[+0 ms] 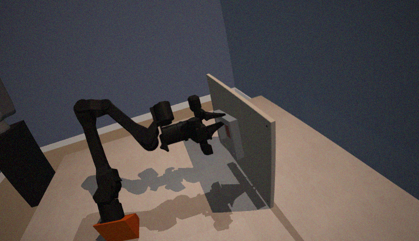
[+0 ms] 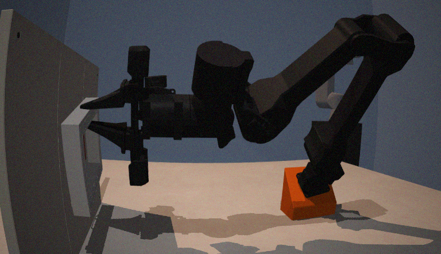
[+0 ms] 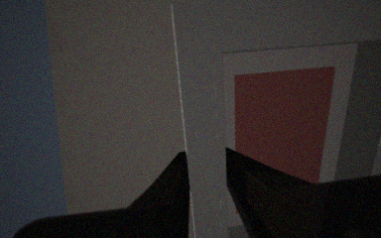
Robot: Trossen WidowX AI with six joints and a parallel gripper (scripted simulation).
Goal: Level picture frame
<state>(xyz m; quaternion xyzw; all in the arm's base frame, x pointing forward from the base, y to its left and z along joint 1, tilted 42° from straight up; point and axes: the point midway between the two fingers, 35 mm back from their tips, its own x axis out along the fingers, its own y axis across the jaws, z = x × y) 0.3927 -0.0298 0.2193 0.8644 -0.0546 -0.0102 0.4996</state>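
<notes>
The picture frame is 5 cm below my gripper tip and 1 cm to the right of it. The rest, counted from my gripper tip: grey wall panel 6 cm below, 2 cm ahead, 1 cm to the right.
</notes>
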